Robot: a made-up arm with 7 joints.
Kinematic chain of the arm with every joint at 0, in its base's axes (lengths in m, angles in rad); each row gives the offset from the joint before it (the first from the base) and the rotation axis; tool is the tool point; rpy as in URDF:
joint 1: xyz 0 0 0.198 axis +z
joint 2: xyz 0 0 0 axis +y
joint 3: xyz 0 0 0.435 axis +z
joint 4: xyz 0.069 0 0 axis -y
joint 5: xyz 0.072 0 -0.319 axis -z
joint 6: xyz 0 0 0 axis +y
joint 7: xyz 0.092 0 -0.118 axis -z
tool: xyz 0 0 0 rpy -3.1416 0 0
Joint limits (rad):
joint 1: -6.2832..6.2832
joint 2: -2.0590..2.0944
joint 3: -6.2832..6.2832
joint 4: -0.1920..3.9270
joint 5: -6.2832..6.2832
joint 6: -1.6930..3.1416
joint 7: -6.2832..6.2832
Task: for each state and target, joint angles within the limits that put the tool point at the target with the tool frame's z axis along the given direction. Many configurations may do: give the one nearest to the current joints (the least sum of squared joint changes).
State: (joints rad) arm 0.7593 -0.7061 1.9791 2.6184 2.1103 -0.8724 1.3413
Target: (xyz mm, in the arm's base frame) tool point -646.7 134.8 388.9 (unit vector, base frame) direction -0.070 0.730 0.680
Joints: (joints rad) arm 0.3327 -1.3554 1.7992 2.0539 1.8794 -1.0888 1.3413
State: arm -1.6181 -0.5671 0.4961 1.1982 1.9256 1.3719 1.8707
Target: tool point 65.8 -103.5 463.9 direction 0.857 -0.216 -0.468
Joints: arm -1.6865 -1.0181 -0.0450 0.4464 1.0544 1.4225 1.8707
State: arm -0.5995 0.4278 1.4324 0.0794 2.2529 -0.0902 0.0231
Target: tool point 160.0 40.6 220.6 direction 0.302 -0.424 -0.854
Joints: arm 0.2294 0.5005 1.4824 -0.1804 2.0242 -0.7663 0.0231
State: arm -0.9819 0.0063 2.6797 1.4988 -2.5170 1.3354 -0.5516
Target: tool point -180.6 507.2 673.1 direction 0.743 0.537 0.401
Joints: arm -0.7853 -0.0778 2.8777 1.4733 -1.9746 1.5432 -0.5516
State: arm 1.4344 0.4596 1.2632 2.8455 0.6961 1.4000 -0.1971
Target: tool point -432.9 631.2 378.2 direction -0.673 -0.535 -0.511
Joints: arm 1.6747 0.9314 0.8764 2.1314 0.3758 1.3847 -0.1971
